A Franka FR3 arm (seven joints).
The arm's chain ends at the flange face. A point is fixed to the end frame.
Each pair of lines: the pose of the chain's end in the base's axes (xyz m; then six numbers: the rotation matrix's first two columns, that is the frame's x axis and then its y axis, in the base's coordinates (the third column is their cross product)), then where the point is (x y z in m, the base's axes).
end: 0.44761 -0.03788 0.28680 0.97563 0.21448 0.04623 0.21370 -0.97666 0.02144
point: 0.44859 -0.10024 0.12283
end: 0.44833 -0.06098 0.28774 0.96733 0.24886 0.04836 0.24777 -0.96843 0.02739
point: 0.45208 -0.12413 0.12411
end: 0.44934 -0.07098 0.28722 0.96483 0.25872 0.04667 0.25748 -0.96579 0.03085
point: 0.45360 -0.13470 0.12382
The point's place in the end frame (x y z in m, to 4 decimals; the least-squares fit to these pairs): -0.0200 0.0576 0.1645
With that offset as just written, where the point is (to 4 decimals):
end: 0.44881 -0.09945 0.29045 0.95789 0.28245 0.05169 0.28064 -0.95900 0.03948
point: 0.4558 -0.1642 0.1275
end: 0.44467 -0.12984 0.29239 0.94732 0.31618 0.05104 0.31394 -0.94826 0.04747
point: 0.4542 -0.1955 0.1300
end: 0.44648 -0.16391 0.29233 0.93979 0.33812 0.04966 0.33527 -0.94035 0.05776
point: 0.4579 -0.2310 0.1306
